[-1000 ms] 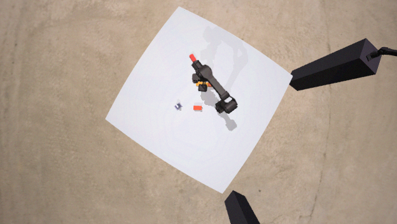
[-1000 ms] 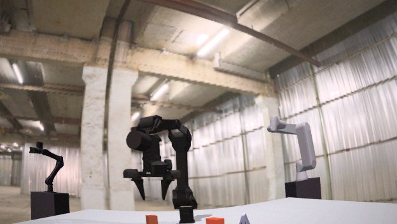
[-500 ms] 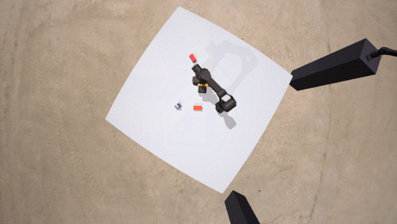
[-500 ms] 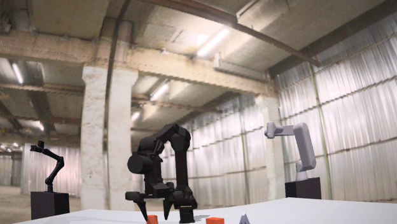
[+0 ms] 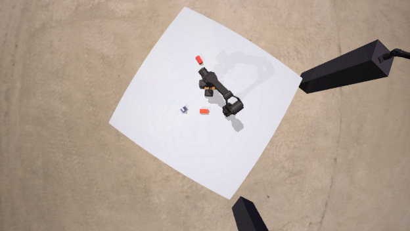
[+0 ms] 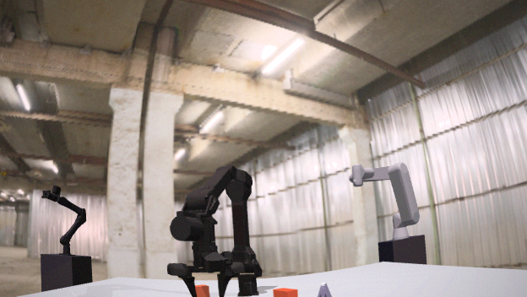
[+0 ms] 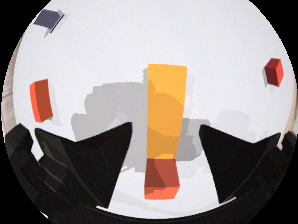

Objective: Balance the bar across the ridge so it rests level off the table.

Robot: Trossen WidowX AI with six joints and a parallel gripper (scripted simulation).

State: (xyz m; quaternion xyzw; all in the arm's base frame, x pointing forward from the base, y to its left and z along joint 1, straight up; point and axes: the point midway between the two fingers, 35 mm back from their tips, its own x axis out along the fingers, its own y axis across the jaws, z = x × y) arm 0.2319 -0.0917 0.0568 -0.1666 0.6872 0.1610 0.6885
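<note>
The yellow bar lies 3 cm behind my gripper tip and 1 cm to the right of it.
</note>
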